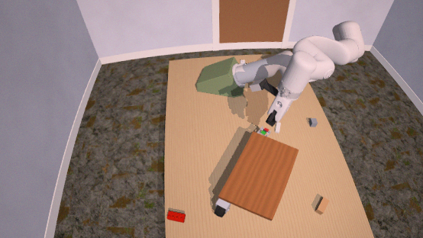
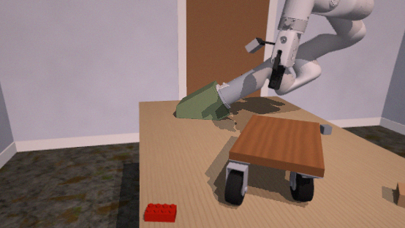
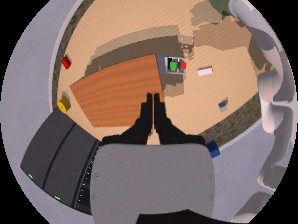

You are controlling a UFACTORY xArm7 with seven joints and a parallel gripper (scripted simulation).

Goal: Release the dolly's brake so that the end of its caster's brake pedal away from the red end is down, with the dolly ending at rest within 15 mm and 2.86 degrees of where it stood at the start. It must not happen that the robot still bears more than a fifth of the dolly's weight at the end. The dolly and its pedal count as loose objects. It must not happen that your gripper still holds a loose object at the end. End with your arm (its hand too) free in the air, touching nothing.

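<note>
My gripper is now 60 mm past the caster brake pedal, 10 mm to the right of it and 160 mm above it. Round my hand: grey cube 160 mm behind, 280 mm to the left, 220 mm below; white block 140 mm behind, 90 mm to the left, 230 mm below; tan block 260 mm ahead, 240 mm to the left, 220 mm below.
</note>
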